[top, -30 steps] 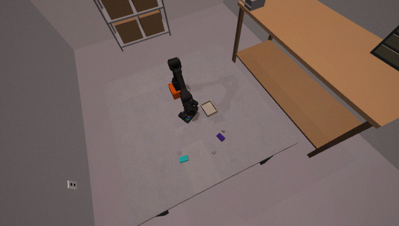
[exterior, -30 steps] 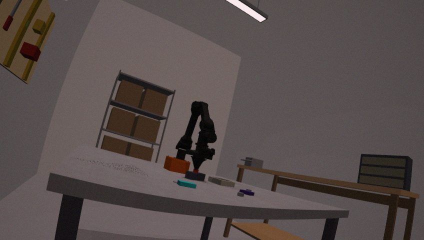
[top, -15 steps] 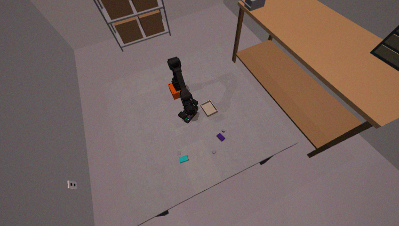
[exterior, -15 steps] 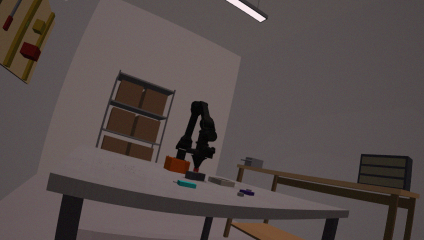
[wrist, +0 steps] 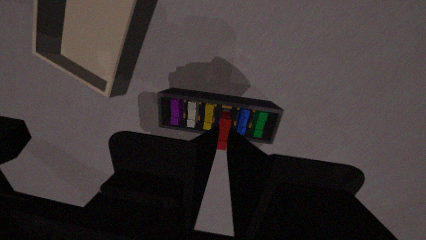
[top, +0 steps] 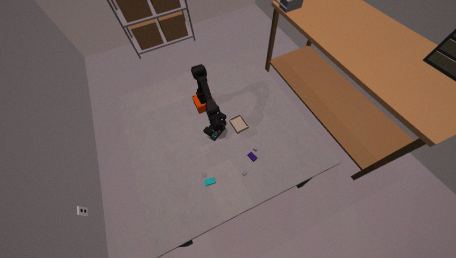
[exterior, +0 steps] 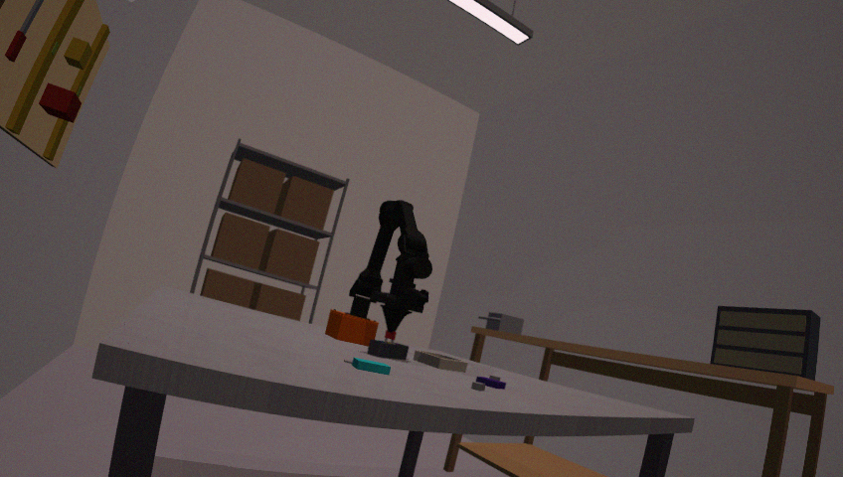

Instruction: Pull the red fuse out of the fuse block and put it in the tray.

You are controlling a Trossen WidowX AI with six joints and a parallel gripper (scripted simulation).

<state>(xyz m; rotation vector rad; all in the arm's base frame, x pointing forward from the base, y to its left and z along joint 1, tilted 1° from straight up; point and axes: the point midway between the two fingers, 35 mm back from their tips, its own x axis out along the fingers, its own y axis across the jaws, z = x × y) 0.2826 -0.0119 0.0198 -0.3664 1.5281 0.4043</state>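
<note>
Now: gripper tip 180 mm to the right of the beige tray and 70 mm above it. From my gripper tip the other things lie so: red fuse: 10 mm below; then purple block: 280 mm ahead, 150 mm to the left, 60 mm below; then teal block: 310 mm ahead, 190 mm to the right, 60 mm below.
</note>
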